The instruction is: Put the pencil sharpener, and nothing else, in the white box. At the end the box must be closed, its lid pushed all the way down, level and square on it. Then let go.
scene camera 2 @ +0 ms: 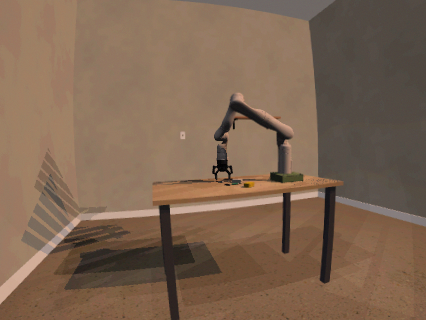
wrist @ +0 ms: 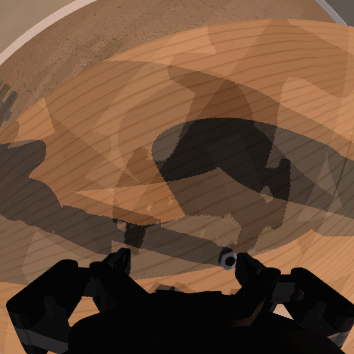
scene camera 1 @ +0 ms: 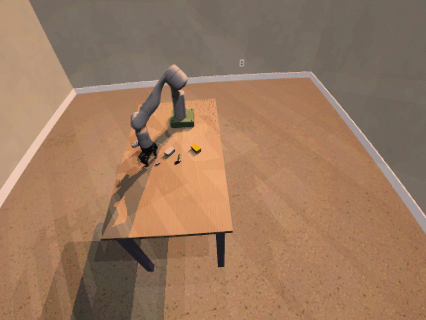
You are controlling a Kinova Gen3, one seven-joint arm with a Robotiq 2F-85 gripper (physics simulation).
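Where they show: gripper, fingertip midpoint: [scene camera 2: 222, 179] [wrist: 183, 263] [scene camera 1: 151, 160]; arm's base at its link origin: [scene camera 2: 284, 173] [scene camera 1: 180, 116].
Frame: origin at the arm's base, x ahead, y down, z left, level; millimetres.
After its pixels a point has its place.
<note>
My gripper [scene camera 1: 148, 161] {x 425, y 38, z -136 mm} [scene camera 2: 223, 178] {x 425, y 38, z -136 mm} [wrist: 183, 263] {x 425, y 38, z -136 mm} is open and empty, pointing down low over the table. In the wrist view, a small piece of the pencil sharpener [wrist: 165, 288] shows at the edge of the gripper's black body, which hides the rest. The sharpener cannot be made out in the scene views. The white box [scene camera 1: 170, 151] {x 354, y 27, z -24 mm} [scene camera 2: 236, 181] {x 354, y 38, z -15 mm} stands on the table beside the gripper; it is too small to tell whether its lid is on or what is inside.
A hex nut [wrist: 228, 259] {x 389, y 43, z -124 mm} lies close beside the inner side of the right fingertip. A small light thing [scene camera 1: 157, 163] {x 445, y 43, z -96 mm} lies near the gripper. A green and black thing [scene camera 1: 178, 159] {x 422, y 40, z 37 mm} and a yellow block [scene camera 1: 196, 148] {x 329, y 26, z 147 mm} [scene camera 2: 249, 185] {x 324, y 38, z 175 mm} lie farther off on the table [scene camera 1: 190, 200] {x 710, y 52, z 141 mm}.
</note>
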